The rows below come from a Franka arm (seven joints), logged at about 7 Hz.
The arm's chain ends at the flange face. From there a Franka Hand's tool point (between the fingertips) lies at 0.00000 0.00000 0.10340 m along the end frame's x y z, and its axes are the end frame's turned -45 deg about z.
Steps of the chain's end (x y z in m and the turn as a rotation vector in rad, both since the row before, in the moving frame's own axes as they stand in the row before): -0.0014 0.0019 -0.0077 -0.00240 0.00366 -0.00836; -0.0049 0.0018 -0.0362 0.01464 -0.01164 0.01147; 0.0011 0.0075 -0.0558 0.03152 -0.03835 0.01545; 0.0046 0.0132 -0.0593 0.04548 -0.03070 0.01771; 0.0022 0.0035 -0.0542 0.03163 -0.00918 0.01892; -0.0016 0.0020 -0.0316 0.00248 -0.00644 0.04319; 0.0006 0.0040 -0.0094 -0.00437 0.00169 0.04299; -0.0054 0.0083 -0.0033 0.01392 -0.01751 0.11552
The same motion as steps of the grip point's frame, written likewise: -0.0022 0.0008 -0.0077 -0.00429 0.00089 -0.00836; -0.0045 -0.0041 -0.0362 0.01858 0.00212 0.01147; -0.0050 0.0010 -0.0559 0.04941 -0.00483 0.01545; -0.0050 0.0070 -0.0595 0.05387 0.01045 0.01771; 0.0008 0.0011 -0.0543 0.02886 0.01587 0.01892; -0.0028 -0.0004 -0.0316 0.00631 -0.00280 0.04319; -0.0026 0.0037 -0.0094 -0.00429 -0.00190 0.04299; -0.0098 -0.0003 -0.0033 0.02222 -0.00254 0.11552
